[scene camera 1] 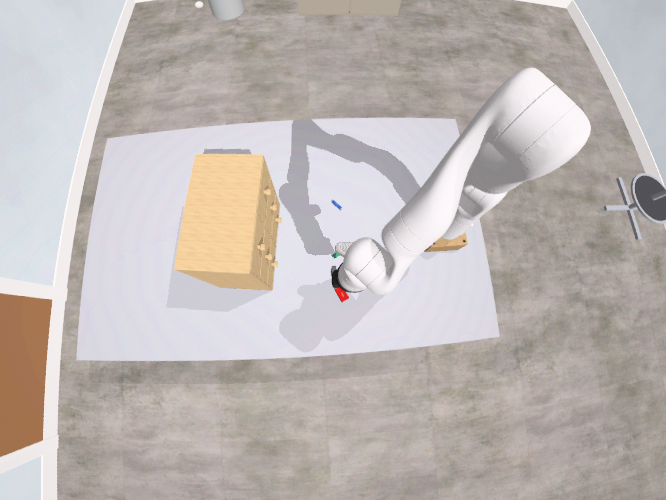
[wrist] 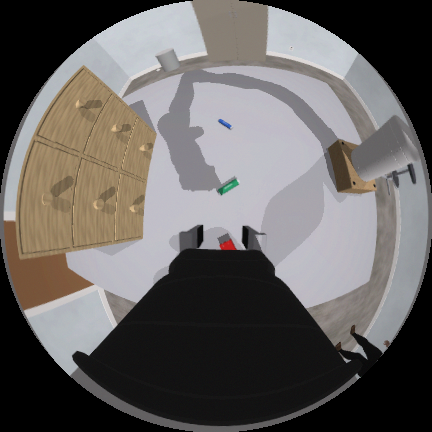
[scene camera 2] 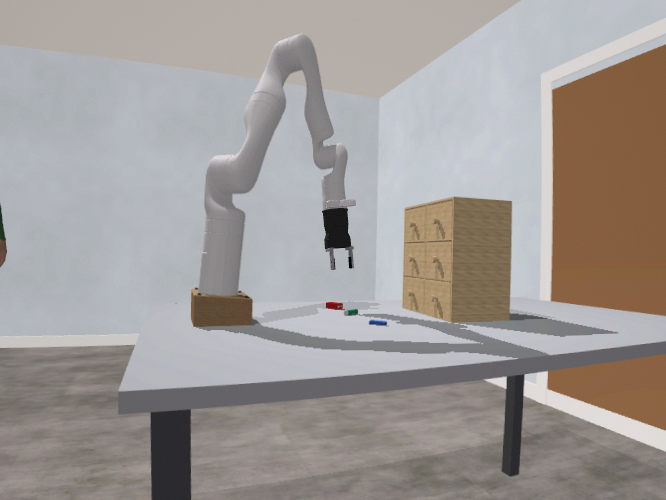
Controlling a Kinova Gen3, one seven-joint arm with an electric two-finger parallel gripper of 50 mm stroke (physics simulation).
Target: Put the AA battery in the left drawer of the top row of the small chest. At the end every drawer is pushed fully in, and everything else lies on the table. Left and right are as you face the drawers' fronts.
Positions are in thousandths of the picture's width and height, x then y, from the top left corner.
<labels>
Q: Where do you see a wooden chest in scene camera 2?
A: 723, 479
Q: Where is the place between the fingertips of the gripper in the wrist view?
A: At 515, 541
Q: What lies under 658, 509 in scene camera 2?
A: A drawer.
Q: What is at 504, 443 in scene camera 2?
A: The gripper.
</labels>
